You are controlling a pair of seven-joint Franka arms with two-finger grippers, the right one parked.
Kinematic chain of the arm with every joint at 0, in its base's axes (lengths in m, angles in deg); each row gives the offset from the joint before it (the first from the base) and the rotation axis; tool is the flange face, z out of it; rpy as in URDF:
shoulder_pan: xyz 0 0 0.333 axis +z
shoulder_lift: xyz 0 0 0 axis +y
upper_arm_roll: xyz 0 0 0.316 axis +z
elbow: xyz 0.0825 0 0 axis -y
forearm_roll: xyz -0.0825 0 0.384 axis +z
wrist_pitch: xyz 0 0 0 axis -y
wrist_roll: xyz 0.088 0 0 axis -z
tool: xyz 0 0 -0.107 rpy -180 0 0
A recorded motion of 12 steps. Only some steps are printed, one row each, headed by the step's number.
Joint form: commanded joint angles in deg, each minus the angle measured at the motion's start. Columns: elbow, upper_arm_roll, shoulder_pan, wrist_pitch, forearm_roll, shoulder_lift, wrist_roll.
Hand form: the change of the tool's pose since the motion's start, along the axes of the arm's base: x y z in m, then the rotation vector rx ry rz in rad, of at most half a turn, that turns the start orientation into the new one. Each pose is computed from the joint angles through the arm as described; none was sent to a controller.
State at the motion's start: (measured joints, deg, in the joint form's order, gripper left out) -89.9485 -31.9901 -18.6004 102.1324 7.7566 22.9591 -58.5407
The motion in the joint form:
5: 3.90 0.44 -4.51 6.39 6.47 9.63 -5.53
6: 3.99 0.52 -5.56 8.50 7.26 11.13 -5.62
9: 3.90 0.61 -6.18 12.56 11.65 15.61 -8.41
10: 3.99 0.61 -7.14 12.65 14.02 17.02 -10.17
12: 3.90 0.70 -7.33 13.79 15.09 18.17 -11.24
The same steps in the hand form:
5: 0.0045 -0.0461 -0.0635 -0.0053 -0.0436 0.0070
6: -0.0001 -0.0572 -0.0765 -0.0198 -0.0516 -0.0113
9: 0.0029 -0.0654 -0.1214 -0.0077 -0.0776 -0.0043
10: -0.0041 -0.0717 -0.1363 0.0190 -0.0905 -0.0111
12: -0.0044 -0.0736 -0.1485 0.0208 -0.0967 -0.0043

